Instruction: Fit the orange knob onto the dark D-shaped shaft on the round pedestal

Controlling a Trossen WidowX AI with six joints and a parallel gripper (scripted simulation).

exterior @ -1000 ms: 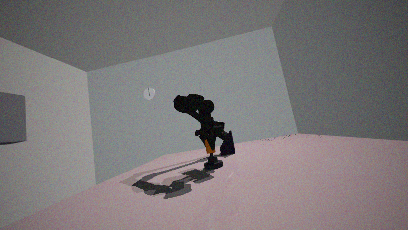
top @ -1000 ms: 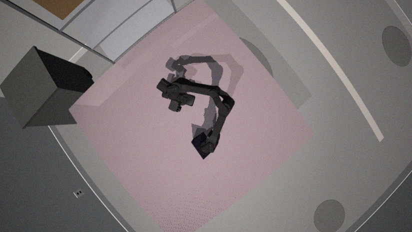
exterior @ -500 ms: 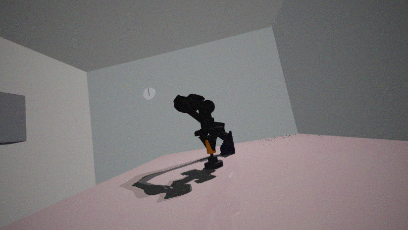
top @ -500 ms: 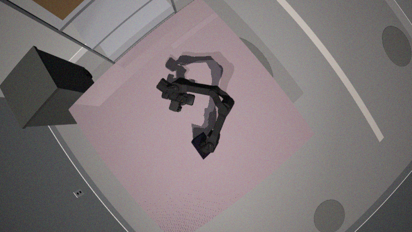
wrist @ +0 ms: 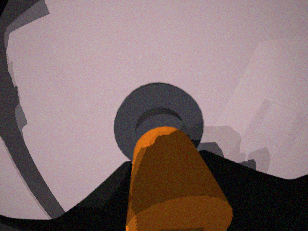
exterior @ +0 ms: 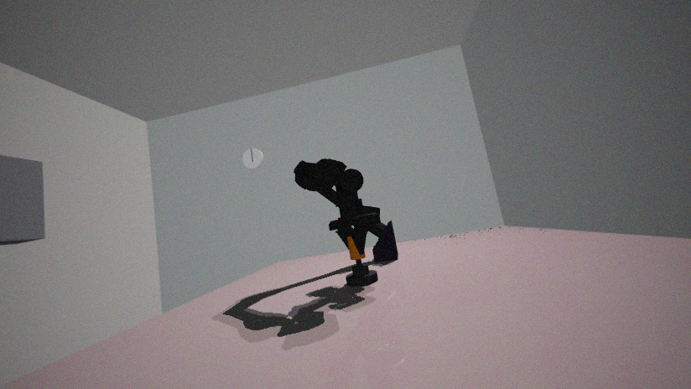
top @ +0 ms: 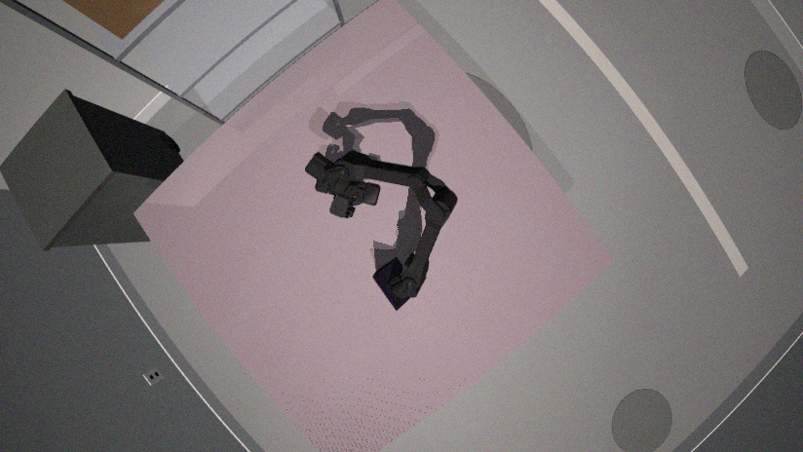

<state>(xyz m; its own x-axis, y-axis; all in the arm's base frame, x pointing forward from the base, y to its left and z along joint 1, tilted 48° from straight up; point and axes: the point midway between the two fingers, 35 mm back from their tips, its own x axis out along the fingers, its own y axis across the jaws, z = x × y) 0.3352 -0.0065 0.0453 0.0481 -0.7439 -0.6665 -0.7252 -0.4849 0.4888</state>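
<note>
My gripper tip is now 20 mm below the orange knob. Round my gripper tip: round pedestal: 40 mm below.
</note>
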